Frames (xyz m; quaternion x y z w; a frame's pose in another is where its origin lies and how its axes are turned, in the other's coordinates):
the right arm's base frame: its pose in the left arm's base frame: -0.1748 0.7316 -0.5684 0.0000 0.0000 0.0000 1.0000
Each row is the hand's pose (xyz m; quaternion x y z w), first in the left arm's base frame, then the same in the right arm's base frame.
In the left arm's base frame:
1: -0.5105 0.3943 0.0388 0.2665 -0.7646 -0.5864 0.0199
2: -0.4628 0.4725 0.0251 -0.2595 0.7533 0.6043 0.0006
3: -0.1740 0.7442 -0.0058 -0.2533 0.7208 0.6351 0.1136
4: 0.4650 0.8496 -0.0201 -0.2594 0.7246 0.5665 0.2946
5: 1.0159 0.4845 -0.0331 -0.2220 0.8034 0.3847 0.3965
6: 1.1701 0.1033 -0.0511 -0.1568 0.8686 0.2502 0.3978
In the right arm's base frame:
1: -0.3357 -0.3373 0.6072 0.2665 -0.7646 -0.5864 0.0199
2: -0.2880 -0.2591 0.5935 -0.2595 0.7533 0.6043 0.0006
3: 0.0008 0.0126 0.5626 -0.2533 0.7208 0.6351 0.1136
4: 0.6398 0.1180 0.5483 -0.2594 0.7246 0.5665 0.2946
5: 1.1907 -0.2471 0.5353 -0.2220 0.8034 0.3847 0.3965
6: 1.3449 -0.6283 0.5173 -0.1568 0.8686 0.2502 0.3978

